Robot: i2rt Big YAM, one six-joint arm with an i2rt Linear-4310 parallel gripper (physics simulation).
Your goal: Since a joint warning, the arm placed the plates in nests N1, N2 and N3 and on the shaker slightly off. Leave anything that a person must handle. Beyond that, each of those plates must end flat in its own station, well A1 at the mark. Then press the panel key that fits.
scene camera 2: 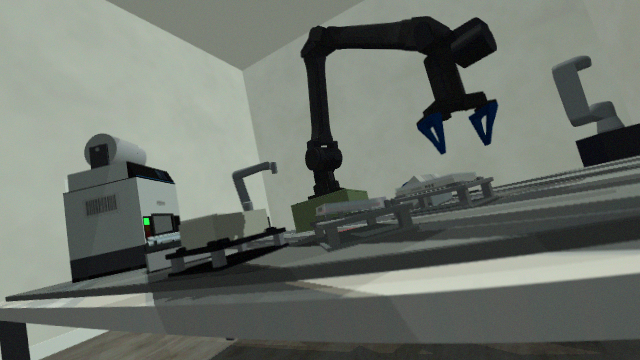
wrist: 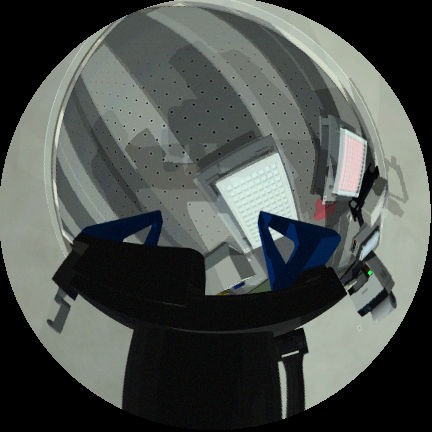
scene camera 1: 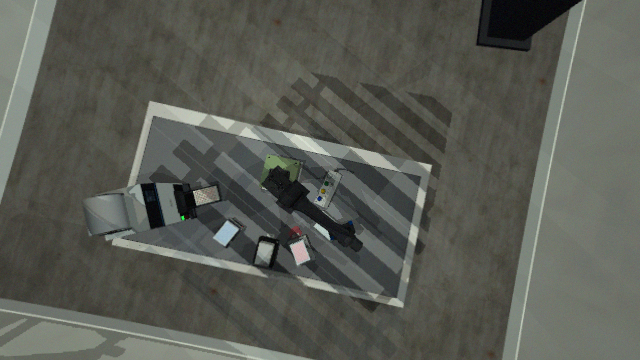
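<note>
My gripper (scene camera 1: 341,230) (scene camera 2: 465,148) (wrist: 209,216) is open and empty, fingers down, above and beside a white plate (scene camera 1: 323,230) (wrist: 260,195). That plate lies off-centre on its grey nest (wrist: 207,179); the right finger hides part of it in the wrist view. A pink plate (scene camera 1: 300,250) (scene camera 2: 350,205) (wrist: 352,162) is offset on its grey nest (wrist: 327,155), beside a red patch (scene camera 1: 295,232) (wrist: 325,208). A pale, tall block-like plate (scene camera 1: 266,251) (scene camera 2: 222,227) sits in a black nest. A light-blue plate (scene camera 1: 227,233) (wrist: 370,245) sits off-centre on its station. The key panel (scene camera 1: 328,189) has green, yellow and blue keys. Station labels and A1 marks are unreadable.
A white-and-grey machine (scene camera 1: 162,205) (scene camera 2: 105,220) (wrist: 372,290) with a green light stands at one table end; a plate with brownish wells (scene camera 1: 206,195) is on its tray. My arm's green base (scene camera 1: 280,161) (scene camera 2: 302,212) is behind the stations. Grey arms stand in the background.
</note>
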